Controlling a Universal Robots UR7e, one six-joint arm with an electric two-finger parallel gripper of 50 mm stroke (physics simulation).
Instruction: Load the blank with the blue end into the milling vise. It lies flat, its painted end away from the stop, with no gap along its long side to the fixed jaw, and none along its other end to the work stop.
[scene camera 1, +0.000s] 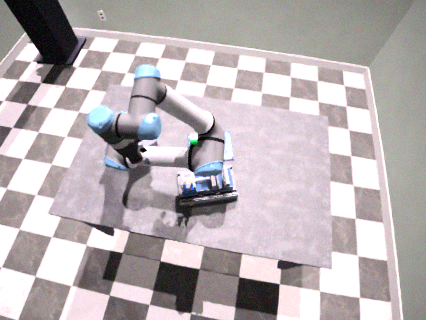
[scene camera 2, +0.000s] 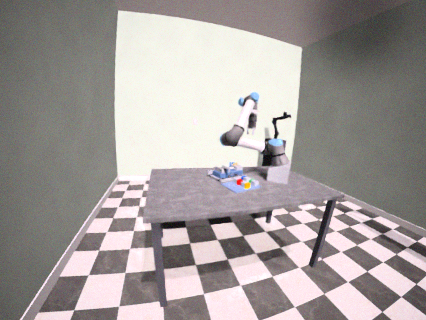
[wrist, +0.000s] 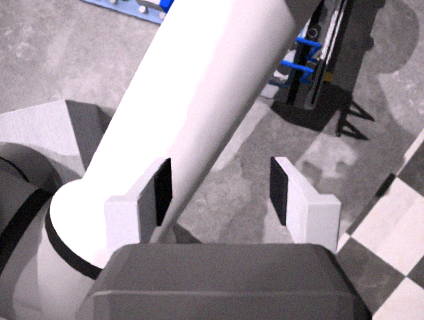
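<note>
My gripper (scene camera 2: 250, 131) (wrist: 220, 177) is open and empty, high above the table and away from the vise. The milling vise (scene camera 1: 205, 185) (scene camera 2: 227, 173) (wrist: 320, 62) stands on the table; my arm partly hides it in the wrist view. A light blue tray (scene camera 1: 229, 146) (scene camera 2: 233, 188) (wrist: 131, 7) lies beside it and holds several blanks with coloured ends. A blue end (scene camera 2: 244, 177) (wrist: 166, 4) shows at the tray, small in scene camera 2 and cut by the frame edge in the wrist view. The blank's grey body, the fixed jaw's face and the work stop cannot be made out clearly.
Red (scene camera 2: 239, 182), yellow (scene camera 2: 247, 185) and green (scene camera 1: 194, 142) (scene camera 2: 252, 181) ends sit close together on the tray. My white forearm (wrist: 175, 95) crosses the wrist view. The arm's pale base block (scene camera 2: 278, 174) (wrist: 37, 122) stands on the grey table (scene camera 1: 280, 185) (scene camera 2: 185, 200).
</note>
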